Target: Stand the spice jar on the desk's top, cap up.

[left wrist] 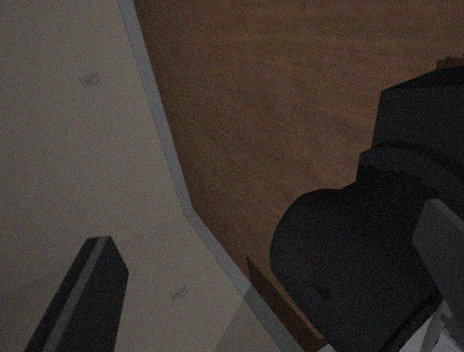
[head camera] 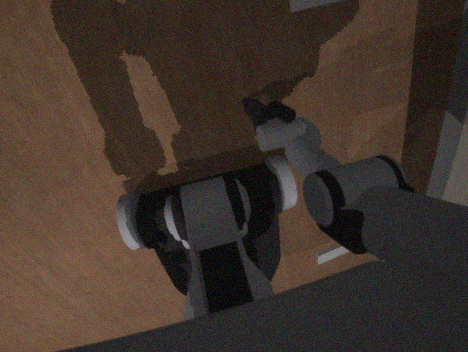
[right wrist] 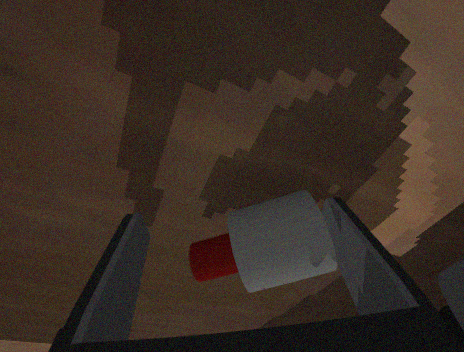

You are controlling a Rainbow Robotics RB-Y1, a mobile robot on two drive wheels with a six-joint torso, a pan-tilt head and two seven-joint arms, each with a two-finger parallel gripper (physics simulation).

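Places are measured from the robot's base along level axes (x ahead, y left, z up), in millimetres.
Pixels of known places: left gripper, fingertip midpoint: (left wrist: 268, 237); right gripper, fingertip midpoint: (right wrist: 235, 217).
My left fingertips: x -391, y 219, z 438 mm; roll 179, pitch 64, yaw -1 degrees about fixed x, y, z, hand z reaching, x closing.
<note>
Behind a point stands the place of what it marks.
The spice jar (right wrist: 282, 242) {z 33, x 247, y -248 mm}, with a pale grey body and a red cap, lies on its side in the right wrist view, over brown wood-grained ground. Its cap points to the left of the picture. My right gripper (right wrist: 235, 217) {z 2, x 251, y -225 mm} (head camera: 262, 107) is open. The jar shows between its fingers, its base end close beside the finger at the picture's right; I cannot tell if they touch. The jar does not show in the head camera. My left gripper (left wrist: 268, 237) {z 438, x -391, y 219 mm} is open, with one finger in front of a pale surface (left wrist: 100, 150) {z 506, x -2391, y -700 mm} with a grey edge, possibly the desk's top.
In the head camera, a wheeled dark base (head camera: 207, 210) stands below the right gripper, and a pale slab (head camera: 457, 165) {z 113, x -184, y -1234 mm} shows at the right edge. A grey piece (head camera: 315, 4) shows at the top. A large dark rounded body (left wrist: 350, 250) {z 315, x -450, y 68 mm} fills the left wrist view's lower right.
</note>
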